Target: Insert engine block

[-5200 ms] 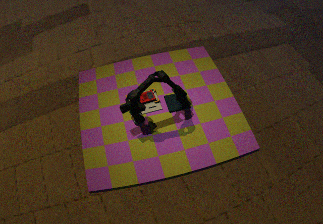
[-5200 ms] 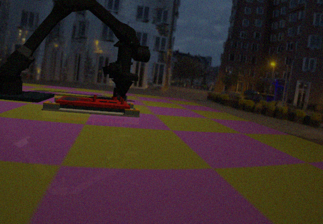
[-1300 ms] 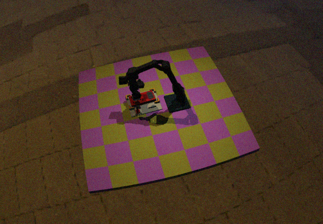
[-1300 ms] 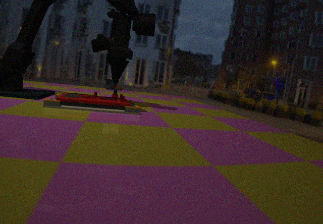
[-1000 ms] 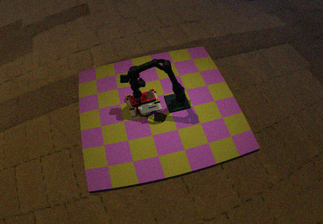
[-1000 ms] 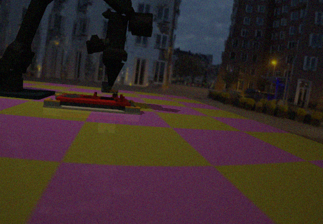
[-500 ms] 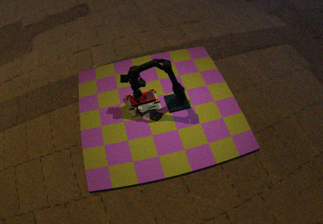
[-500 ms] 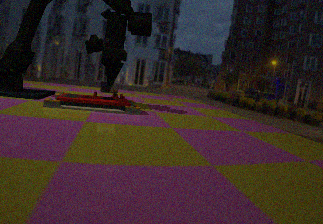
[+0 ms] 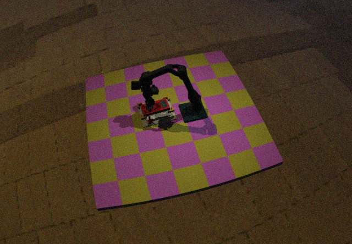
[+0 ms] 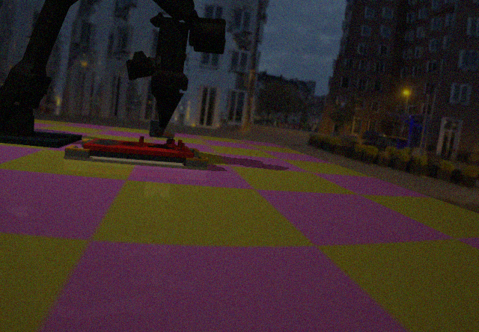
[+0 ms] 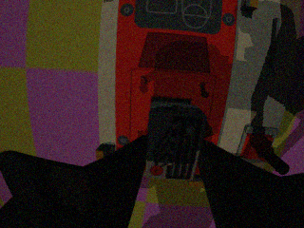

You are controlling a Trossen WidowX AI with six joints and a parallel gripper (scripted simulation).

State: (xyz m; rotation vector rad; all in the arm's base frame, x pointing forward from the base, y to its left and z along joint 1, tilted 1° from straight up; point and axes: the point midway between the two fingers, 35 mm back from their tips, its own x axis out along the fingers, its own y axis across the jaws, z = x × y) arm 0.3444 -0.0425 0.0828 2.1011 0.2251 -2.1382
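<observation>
My gripper tip is 10 mm above the engine block. Round my gripper tip: fixture plate: 40 mm behind, 20 mm to the left, 50 mm below.
</observation>
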